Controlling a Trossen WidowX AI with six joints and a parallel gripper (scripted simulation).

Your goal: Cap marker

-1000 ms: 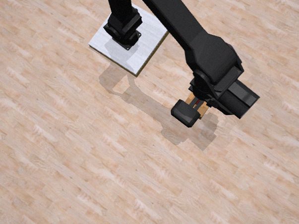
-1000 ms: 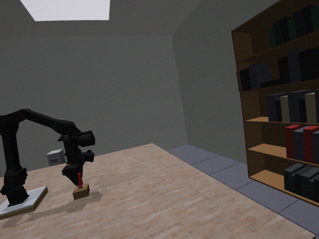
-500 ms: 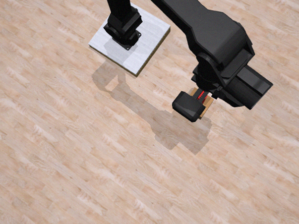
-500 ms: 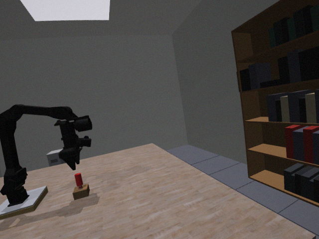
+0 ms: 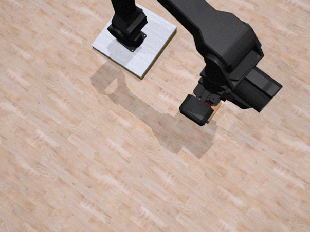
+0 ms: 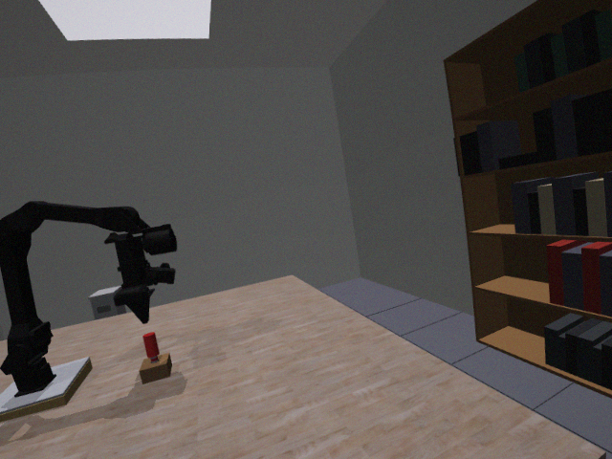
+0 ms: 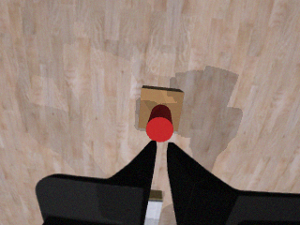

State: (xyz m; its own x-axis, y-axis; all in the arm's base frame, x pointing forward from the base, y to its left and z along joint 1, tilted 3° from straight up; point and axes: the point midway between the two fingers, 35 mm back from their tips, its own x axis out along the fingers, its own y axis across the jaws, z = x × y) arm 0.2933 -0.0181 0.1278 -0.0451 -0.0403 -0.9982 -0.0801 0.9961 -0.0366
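My gripper tip is now 60 mm above the red cap. The rest, counted from my gripper tip: holder block (120 mm below).
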